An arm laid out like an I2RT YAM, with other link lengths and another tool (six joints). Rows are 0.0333 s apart.
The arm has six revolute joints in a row. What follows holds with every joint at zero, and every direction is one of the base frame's.
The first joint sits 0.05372 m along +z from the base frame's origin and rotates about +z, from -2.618 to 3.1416 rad.
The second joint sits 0.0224 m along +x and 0.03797 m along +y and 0.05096 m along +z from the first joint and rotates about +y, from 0 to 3.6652 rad.
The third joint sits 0.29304 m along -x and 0.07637 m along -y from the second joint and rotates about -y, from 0 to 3.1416 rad.
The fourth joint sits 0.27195 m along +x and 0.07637 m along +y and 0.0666 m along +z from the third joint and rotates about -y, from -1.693 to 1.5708 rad.
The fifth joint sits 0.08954 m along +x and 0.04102 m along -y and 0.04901 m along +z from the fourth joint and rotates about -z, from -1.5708 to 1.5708 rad.
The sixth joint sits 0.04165 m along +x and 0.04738 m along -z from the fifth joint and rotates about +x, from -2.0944 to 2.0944 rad.
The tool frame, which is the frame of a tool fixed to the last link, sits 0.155 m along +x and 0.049 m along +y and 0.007 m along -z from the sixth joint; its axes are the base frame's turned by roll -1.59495, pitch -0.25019 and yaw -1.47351 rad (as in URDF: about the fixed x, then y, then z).
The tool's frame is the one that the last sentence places.
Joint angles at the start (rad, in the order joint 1, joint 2, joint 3, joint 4, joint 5, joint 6):
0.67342, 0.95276, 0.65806, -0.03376, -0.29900, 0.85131
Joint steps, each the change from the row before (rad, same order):
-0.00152, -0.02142, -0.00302, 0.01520, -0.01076, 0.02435
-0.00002, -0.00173, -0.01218, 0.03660, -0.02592, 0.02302
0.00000, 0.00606, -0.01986, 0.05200, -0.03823, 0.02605
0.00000, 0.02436, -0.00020, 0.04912, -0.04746, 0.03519
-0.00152, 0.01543, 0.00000, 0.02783, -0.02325, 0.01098
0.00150, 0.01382, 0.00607, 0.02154, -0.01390, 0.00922
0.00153, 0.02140, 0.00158, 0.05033, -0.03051, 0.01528
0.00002, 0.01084, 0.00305, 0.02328, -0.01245, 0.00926
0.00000, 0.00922, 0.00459, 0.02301, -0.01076, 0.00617
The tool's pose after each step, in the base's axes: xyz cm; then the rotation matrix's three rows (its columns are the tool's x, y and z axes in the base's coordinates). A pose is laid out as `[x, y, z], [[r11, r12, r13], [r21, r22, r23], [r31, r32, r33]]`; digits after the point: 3 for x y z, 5 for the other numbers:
[24.927, 31.569, 28.579], [[0.58017, -0.66452, 0.47097], [-0.48487, 0.18282, 0.85526], [-0.65445, -0.72456, -0.21614]]
[24.579, 31.777, 29.090], [[0.58712, -0.67008, 0.45417], [-0.45149, 0.19462, 0.87079], [-0.67189, -0.71632, -0.18827]]
[24.111, 32.138, 29.335], [[0.59532, -0.68142, 0.42575], [-0.40826, 0.19984, 0.89072], [-0.69204, -0.70408, -0.15923]]
[23.807, 32.767, 29.927], [[0.59757, -0.70159, 0.38818], [-0.35691, 0.20077, 0.91231], [-0.71800, -0.68371, -0.13043]]
[23.732, 33.073, 30.159], [[0.60201, -0.70745, 0.37028], [-0.33367, 0.19841, 0.92157], [-0.72543, -0.67835, -0.11661]]
[23.710, 33.380, 30.578], [[0.60703, -0.70953, 0.35790], [-0.31490, 0.19873, 0.92808], [-0.72963, -0.67608, -0.10280]]
[23.503, 33.853, 31.246], [[0.62057, -0.71076, 0.33123], [-0.27553, 0.19783, 0.94072], [-0.73415, -0.67504, -0.07307]]
[23.484, 34.050, 31.635], [[0.62533, -0.71131, 0.32094], [-0.25782, 0.19987, 0.94530], [-0.73654, -0.67386, -0.05841]]
[23.457, 34.218, 32.141], [[0.63353, -0.70806, 0.31193], [-0.24059, 0.20289, 0.94918], [-0.73536, -0.67638, -0.04181]]

